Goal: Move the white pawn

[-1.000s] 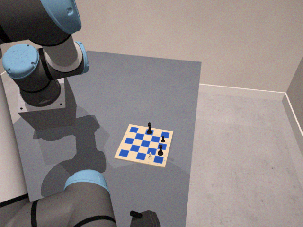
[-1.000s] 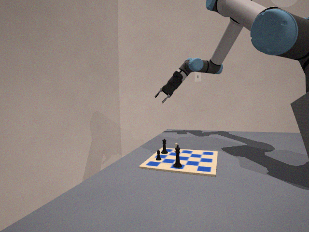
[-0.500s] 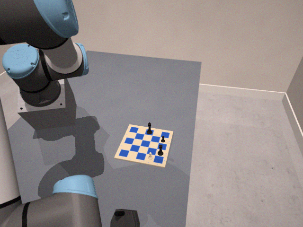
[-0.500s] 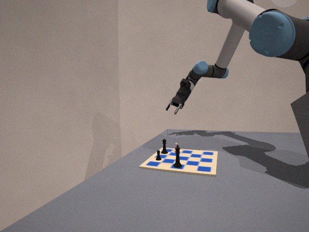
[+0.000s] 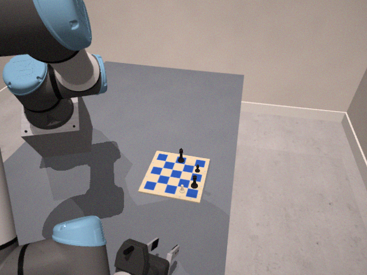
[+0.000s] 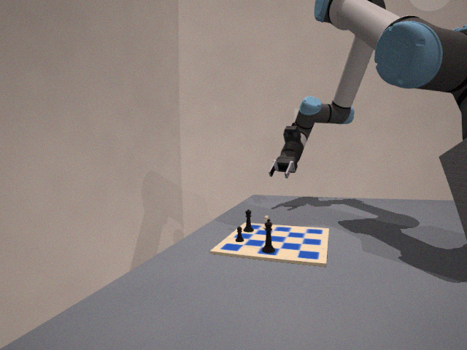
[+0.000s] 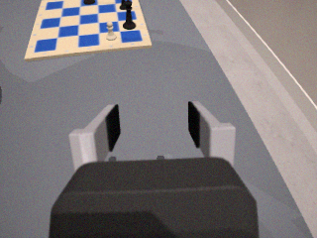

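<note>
Right now the white pawn is 4 cm behind my hand, 28 cm to the left of it and 10 cm below it. From my hand the other things lie so: black pawn 1 cm behind, 39 cm to the left, 10 cm below; chessboard 8 cm behind, 35 cm to the left, 12 cm below; queen 32 cm to the left, 9 cm below.
</note>
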